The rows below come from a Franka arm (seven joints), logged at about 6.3 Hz.
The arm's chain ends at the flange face. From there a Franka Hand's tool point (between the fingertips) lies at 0.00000 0.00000 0.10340 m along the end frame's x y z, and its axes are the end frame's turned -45 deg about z.
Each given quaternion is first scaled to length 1.
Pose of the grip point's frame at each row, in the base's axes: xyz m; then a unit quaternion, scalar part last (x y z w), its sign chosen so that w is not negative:
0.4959, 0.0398, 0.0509, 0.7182, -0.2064, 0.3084, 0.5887
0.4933, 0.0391, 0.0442, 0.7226, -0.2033, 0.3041, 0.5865
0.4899, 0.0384, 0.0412, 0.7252, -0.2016, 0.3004, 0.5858
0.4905, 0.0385, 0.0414, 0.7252, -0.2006, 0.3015, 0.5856
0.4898, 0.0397, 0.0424, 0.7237, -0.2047, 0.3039, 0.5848
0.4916, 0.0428, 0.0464, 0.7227, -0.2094, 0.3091, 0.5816
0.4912, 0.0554, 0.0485, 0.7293, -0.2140, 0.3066, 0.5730
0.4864, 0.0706, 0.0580, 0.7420, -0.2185, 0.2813, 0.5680
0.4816, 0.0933, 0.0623, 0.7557, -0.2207, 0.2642, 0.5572
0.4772, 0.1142, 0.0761, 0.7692, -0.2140, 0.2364, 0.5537
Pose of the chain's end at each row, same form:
0.4752, 0.1404, 0.0630, 0.5845, -0.4655, 0.5102, 0.4258
0.4725, 0.1395, 0.0573, 0.5898, -0.4644, 0.5054, 0.4255
0.4693, 0.1388, 0.0550, 0.5929, -0.4638, 0.5017, 0.4263
0.4696, 0.1388, 0.0551, 0.5932, -0.4629, 0.5027, 0.4256
0.4691, 0.1401, 0.0560, 0.5903, -0.4661, 0.5046, 0.4240
0.4706, 0.1431, 0.0601, 0.5876, -0.4700, 0.5082, 0.4191
0.4703, 0.1554, 0.0646, 0.5919, -0.4768, 0.5025, 0.4121
0.4689, 0.1705, 0.0783, 0.6019, -0.4858, 0.4772, 0.4171
0.4657, 0.1924, 0.0871, 0.6137, -0.4931, 0.4573, 0.4137
0.4641, 0.2127, 0.1045, 0.6288, -0.4921, 0.4303, 0.4211

